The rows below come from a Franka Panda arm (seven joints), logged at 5 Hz.
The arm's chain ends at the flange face. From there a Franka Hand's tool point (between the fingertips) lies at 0.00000 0.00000 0.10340 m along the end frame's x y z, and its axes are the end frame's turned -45 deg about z.
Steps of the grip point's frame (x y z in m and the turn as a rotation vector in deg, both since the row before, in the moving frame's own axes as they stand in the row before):
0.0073, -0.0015, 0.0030, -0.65, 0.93, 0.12
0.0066, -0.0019, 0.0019, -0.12, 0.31, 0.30
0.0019, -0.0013, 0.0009, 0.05, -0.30, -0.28
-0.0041, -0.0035, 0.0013, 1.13, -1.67, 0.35
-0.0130, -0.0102, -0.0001, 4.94, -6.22, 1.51
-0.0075, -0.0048, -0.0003, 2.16, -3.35, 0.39
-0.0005, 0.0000, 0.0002, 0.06, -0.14, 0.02
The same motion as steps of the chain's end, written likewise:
0.0021, -0.0059, 0.0030, 0.20, 1.12, 0.12
0.0028, -0.0058, 0.0019, 0.13, 0.30, 0.30
0.0009, -0.0026, 0.0009, -0.18, -0.25, -0.28
-0.0018, -0.0003, 0.0014, -0.38, -1.98, 0.35
-0.0022, 0.0005, 0.0009, -0.91, -7.89, 1.51
-0.0017, 0.0004, 0.0000, -0.84, -3.90, 0.39
-0.0001, 0.0003, 0.0002, -0.06, -0.14, 0.02

